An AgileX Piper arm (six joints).
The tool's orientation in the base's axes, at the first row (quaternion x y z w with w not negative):
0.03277 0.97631 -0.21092 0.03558
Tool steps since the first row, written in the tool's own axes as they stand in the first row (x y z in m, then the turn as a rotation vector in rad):
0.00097 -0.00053 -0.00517 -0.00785 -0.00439 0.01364
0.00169 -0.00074 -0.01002 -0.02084 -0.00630 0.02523
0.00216 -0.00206 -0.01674 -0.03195 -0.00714 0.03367
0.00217 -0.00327 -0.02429 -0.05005 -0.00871 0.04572
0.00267 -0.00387 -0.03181 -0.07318 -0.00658 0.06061
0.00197 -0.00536 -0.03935 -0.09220 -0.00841 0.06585
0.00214 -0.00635 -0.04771 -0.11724 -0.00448 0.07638
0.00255 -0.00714 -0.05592 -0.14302 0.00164 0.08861
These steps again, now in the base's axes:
-0.00130 0.00171 0.00483 0.00823 -0.01002 -0.00994
-0.00230 0.00356 0.00927 0.02165 -0.01720 -0.01861
-0.00324 0.00517 0.01587 0.03311 -0.02200 -0.02500
-0.00377 0.00719 0.02323 0.05167 -0.02930 -0.03380
-0.00473 0.00979 0.03026 0.07569 -0.03467 -0.04627
-0.00457 0.01152 0.03778 0.09477 -0.03943 -0.04870
-0.00529 0.01409 0.04577 0.12059 -0.04145 -0.05779
-0.00621 0.01680 0.05351 0.14741 -0.04221 -0.06926

